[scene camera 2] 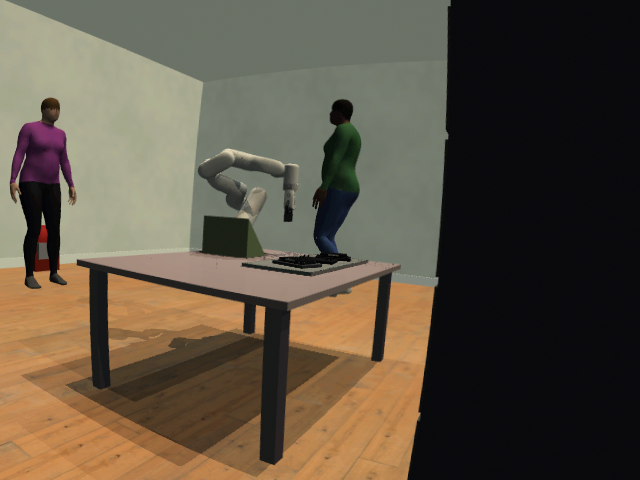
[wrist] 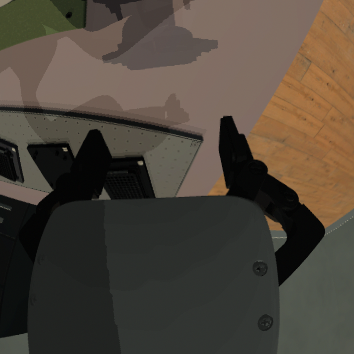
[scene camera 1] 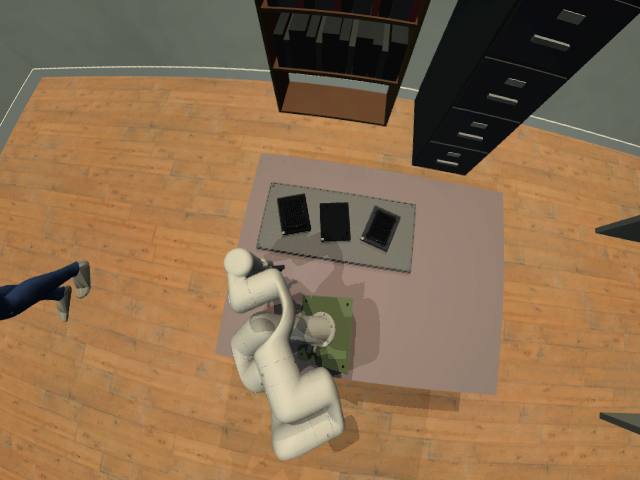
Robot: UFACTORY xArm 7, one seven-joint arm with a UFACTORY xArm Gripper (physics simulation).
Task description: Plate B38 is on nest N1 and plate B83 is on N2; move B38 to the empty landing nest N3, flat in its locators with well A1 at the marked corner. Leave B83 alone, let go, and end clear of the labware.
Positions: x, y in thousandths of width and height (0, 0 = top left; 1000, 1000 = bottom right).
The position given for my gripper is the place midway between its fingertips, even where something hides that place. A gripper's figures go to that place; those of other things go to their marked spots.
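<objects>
My gripper (wrist: 451, 386) is 13 cm from the lens. I also see a grey perforated deck plate (wrist: 473, 448), and that plate is 37 cm from the lens.
</objects>
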